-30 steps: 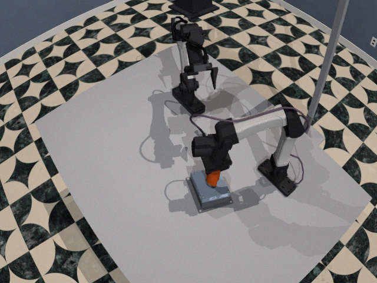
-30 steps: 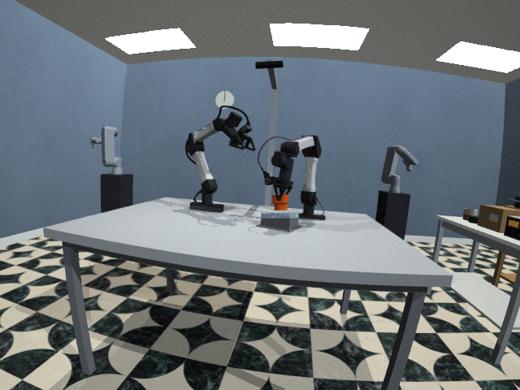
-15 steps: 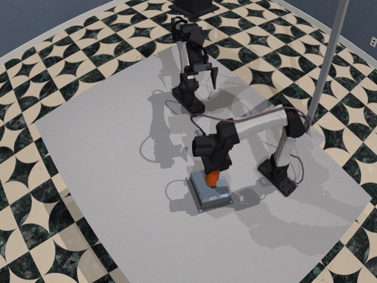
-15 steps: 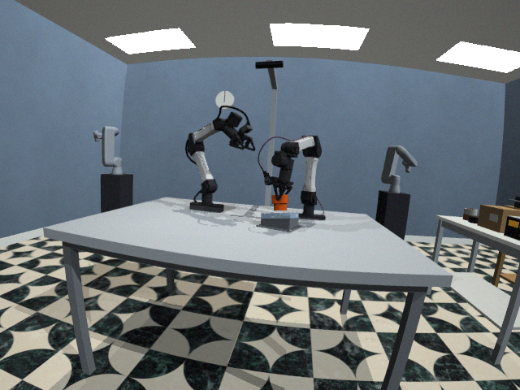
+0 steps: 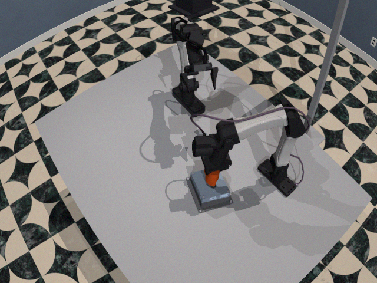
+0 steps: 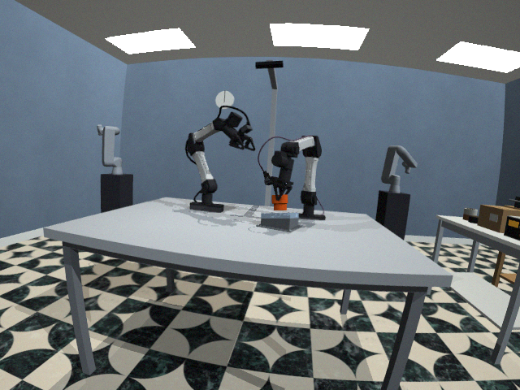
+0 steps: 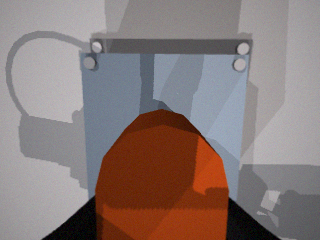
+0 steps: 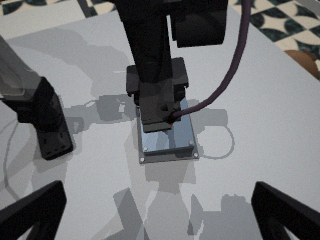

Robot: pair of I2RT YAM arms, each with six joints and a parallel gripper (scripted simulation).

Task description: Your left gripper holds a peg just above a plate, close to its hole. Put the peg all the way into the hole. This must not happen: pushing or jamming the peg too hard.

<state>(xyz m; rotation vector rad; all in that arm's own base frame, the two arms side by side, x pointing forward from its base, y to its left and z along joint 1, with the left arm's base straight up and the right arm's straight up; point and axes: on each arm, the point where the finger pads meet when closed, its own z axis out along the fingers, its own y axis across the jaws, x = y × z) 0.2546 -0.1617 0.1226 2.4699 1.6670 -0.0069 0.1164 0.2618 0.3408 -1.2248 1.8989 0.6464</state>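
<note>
Right now my left hand is 8 cm above the blue-grey plate, 1 cm to the right of it and 1 cm short of it. The rest, counted from my left hand: orange peg: 2 cm below; then grey post: 117 cm behind, 11 cm to the right, 2 cm above.
</note>
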